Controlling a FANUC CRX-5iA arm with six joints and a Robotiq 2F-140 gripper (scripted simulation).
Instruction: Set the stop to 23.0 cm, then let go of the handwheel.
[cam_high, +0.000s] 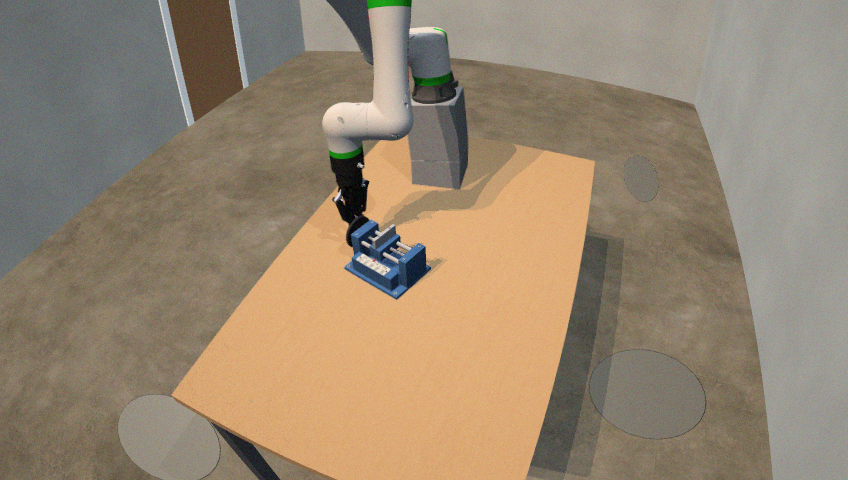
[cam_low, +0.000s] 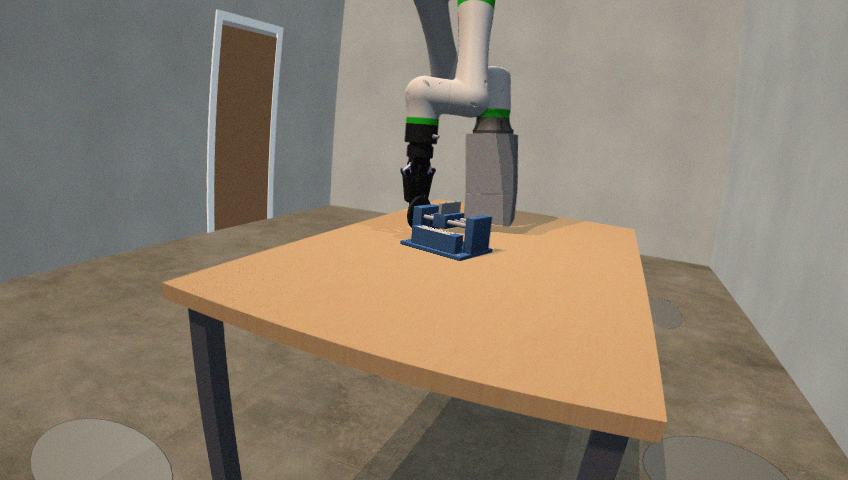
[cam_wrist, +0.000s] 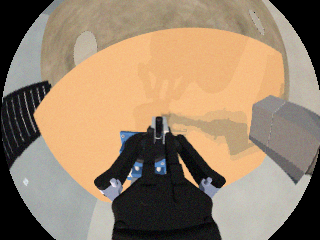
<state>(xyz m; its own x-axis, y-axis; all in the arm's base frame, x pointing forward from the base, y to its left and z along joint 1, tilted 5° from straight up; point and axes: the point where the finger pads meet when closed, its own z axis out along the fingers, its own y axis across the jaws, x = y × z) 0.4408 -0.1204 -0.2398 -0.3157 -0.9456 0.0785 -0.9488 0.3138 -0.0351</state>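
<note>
Right now the grey stop plate is 120 mm to the left of my hand, 80 mm ahead of it and 30 mm above it. The rest, counted from my hand: black handwheel (20 mm to the left, 10 mm below, 10 mm ahead).
</note>
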